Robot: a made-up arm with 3 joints. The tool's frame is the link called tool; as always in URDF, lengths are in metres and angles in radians. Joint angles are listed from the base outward. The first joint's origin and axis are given. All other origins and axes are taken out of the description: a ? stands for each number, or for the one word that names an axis. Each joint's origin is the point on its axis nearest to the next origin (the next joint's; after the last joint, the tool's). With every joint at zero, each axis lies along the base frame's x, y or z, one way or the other. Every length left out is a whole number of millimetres.
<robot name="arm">
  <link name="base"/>
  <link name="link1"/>
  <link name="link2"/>
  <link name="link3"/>
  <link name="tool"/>
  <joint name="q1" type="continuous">
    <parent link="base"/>
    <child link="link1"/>
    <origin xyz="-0.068 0 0.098"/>
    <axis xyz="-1 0 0"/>
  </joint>
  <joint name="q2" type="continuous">
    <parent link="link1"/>
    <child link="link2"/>
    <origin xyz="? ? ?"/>
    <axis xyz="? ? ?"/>
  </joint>
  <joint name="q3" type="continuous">
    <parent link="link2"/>
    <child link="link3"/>
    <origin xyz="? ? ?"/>
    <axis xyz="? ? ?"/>
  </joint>
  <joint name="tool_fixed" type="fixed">
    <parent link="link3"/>
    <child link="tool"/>
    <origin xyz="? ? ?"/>
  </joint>
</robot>
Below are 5 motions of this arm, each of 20 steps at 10 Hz.
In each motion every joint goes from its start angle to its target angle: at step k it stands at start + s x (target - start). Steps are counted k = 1, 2, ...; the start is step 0. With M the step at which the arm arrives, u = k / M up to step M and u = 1 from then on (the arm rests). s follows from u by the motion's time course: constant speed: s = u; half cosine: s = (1 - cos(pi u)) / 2; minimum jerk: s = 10 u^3 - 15 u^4 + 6 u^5.
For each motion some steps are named. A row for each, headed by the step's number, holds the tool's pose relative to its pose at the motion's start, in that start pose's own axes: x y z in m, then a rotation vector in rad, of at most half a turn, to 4 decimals.
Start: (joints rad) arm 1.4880 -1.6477 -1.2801
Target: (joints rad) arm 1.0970 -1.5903 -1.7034
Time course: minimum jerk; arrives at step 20
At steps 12, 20:
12: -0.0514 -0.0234 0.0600 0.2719 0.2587 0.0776
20: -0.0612 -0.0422 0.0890 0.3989 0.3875 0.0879

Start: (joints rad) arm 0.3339 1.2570 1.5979
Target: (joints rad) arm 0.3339 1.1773 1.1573
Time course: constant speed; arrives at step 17
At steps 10, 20:
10: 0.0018 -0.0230 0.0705 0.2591 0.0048 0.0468
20: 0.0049 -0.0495 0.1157 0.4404 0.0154 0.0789

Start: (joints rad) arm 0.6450 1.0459 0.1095
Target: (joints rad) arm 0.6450 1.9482 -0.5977
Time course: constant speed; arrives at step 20
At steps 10, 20:
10: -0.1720 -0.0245 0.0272 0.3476 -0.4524 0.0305
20: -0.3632 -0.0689 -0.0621 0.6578 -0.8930 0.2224

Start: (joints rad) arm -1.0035 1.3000 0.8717
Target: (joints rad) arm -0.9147 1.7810 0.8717
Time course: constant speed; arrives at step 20
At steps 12, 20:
12: -0.0472 0.0142 -0.0254 -0.0067 -0.2263 -0.1867
20: -0.0741 0.0254 -0.0468 -0.0027 -0.3779 -0.3103

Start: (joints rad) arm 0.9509 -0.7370 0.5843
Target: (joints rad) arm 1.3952 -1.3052 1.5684
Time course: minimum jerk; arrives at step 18
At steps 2, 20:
2: 0.0025 0.0013 -0.0040 -0.0151 0.0074 0.0008
20: 0.0692 -0.1119 -0.2955 -1.1791 0.6399 0.3285

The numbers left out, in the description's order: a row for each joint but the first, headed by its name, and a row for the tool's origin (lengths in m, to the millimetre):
q2: xyz 0 0.14 -0.12, axis 0 -1 0
q3: xyz -0.062 0 0.3, axis -1 0 0
tool: xyz 0 0.281 0.042

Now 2 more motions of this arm.
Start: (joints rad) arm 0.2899 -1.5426 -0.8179
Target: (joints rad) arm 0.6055 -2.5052 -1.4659
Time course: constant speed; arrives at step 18
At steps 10, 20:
10: 0.3332 -0.1124 0.1086 0.3925 0.1452 -0.5452
20: 0.5180 -0.3497 0.1543 0.7355 0.1318 -1.0149

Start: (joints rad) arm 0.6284 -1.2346 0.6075
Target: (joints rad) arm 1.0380 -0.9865 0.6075
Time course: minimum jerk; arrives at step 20
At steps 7, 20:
7: 0.0258 0.0082 -0.0143 -0.0344 0.0035 -0.1072
20: 0.1097 0.0240 -0.0724 -0.1824 0.0092 -0.4417

